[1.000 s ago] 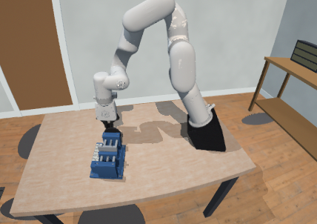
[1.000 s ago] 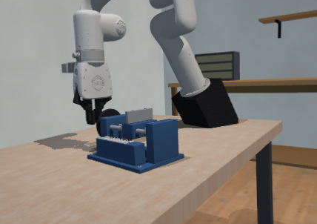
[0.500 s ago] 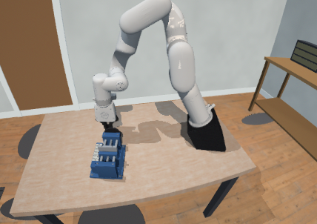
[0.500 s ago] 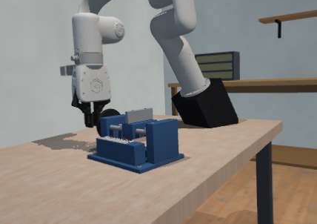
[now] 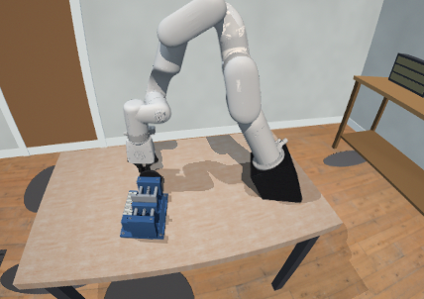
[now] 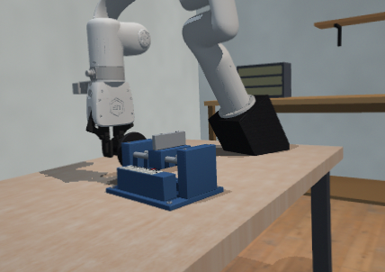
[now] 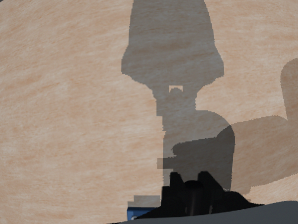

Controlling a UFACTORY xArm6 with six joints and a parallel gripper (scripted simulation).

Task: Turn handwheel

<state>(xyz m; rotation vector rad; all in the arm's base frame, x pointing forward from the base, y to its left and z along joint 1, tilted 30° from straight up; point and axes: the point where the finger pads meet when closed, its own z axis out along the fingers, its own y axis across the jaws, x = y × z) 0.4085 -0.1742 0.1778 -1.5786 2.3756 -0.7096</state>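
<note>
Right now my hand is 20 mm to the right of the black handwheel. From my hand the other things lie so: grey stop block 160 mm to the left, 60 mm ahead, 10 mm above.
</note>
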